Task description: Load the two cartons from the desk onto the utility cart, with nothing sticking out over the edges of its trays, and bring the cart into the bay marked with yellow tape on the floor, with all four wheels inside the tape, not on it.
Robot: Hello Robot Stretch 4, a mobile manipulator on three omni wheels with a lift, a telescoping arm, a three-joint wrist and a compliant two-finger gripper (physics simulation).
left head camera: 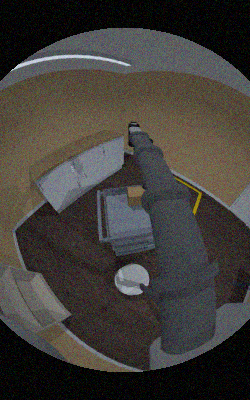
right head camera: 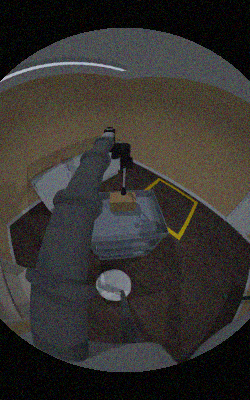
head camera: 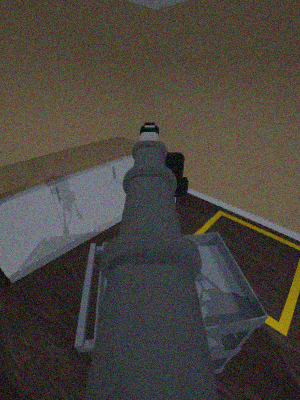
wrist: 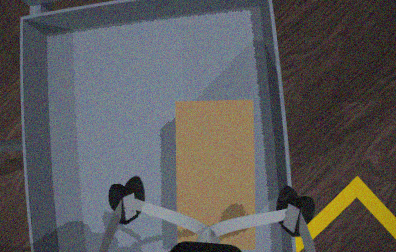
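Seen in the pictures: gripper, fingertip midpoint: [left head camera: 142,181] [right head camera: 123,187] [wrist: 210,197]; robot's base, link origin: [left head camera: 130,278] [right head camera: 113,284].
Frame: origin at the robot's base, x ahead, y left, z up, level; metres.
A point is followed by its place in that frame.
Note:
The grey utility cart [head camera: 86,295] @[x 0.489, y 0.243, z 0.836 m] [left head camera: 101,215] @[x 0.505, y 0.237, z 0.832 m] [right head camera: 127,245] @[x 0.428, y -0.149, z 0.444 m] stands left of the yellow tape outline [head camera: 292,295] @[x 0.933, y -1.278, z -0.027 m] [left head camera: 197,202] @[x 1.169, y -1.531, z -0.028 m] [right head camera: 188,220] @[x 0.974, y -1.359, z -0.028 m] [wrist: 332,210] @[x 1.290, y -0.378, z -0.027 m] and partly hides its near side; its wheels are hidden. A tan carton [left head camera: 135,196] @[x 0.637, y -0.036, z 0.879 m] [right head camera: 122,201] @[x 0.645, y -0.085, z 0.880 m] [wrist: 215,160] @[x 0.693, y -0.062, z 0.884 m] lies in the top tray [wrist: 36,150] @[x 0.357, y -0.069, z 0.808 m], close to the right wall in the wrist view, inside the rim where it shows. My gripper [right head camera: 123,191] @[x 0.690, y -0.087, z 0.991 m] [wrist: 210,197] @[x 0.690, y -0.087, z 0.991 m] is open above the carton, its fingers wide apart on either side of it in the wrist view. A second carton does not show. The arm hides part of the cart.
A white cabinet [head camera: 95,200] @[x 1.730, y 0.558, z 0.471 m] [left head camera: 90,170] @[x 1.675, y 0.611, z 0.418 m] [right head camera: 50,190] @[x 1.181, y 1.093, z 0.470 m] with a brown top stands at the left against the wall. A round white disc [left head camera: 132,272] @[x 0.085, y -0.013, z 0.187 m] [right head camera: 114,279] @[x 0.069, y -0.015, z 0.187 m] shows near the cart. A pale beige unit [left head camera: 30,300] @[x -0.537, y 1.342, z 0.283 m] stands at the lower left.

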